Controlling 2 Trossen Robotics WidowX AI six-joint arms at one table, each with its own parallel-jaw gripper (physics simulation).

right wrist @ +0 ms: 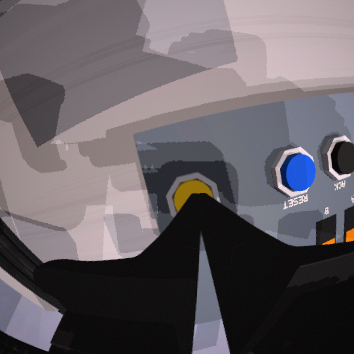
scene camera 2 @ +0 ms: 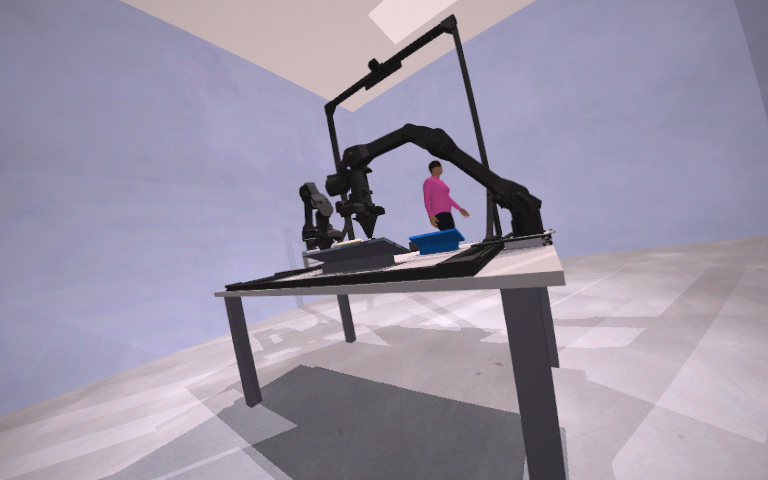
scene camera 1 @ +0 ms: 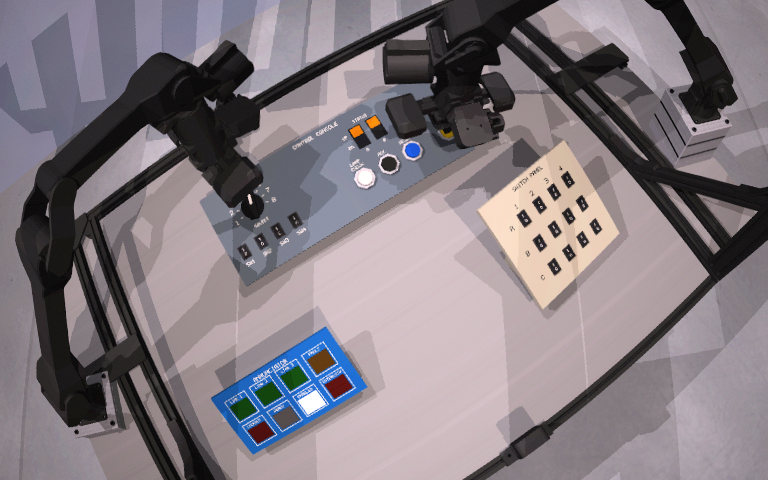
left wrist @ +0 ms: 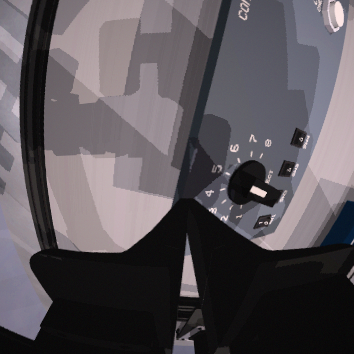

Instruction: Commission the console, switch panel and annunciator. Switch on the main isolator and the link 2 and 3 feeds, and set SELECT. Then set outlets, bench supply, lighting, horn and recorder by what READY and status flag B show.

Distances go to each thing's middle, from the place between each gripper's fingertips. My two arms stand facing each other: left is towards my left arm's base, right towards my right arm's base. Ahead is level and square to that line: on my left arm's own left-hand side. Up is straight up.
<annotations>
I see the black SELECT knob [left wrist: 246, 183] 50 mm behind my left hand, 20 mm to the right of it and 20 mm below it. From my left hand the other things lie so: blue RESET button [right wrist: 297, 171] (270 mm to the right, 60 mm behind, 40 mm below).
I see my right gripper 10 mm past the blue RESET button and 60 mm to the right of it. From my right hand the other things lie so: black SELECT knob (320 mm to the left, 30 mm above).
</annotations>
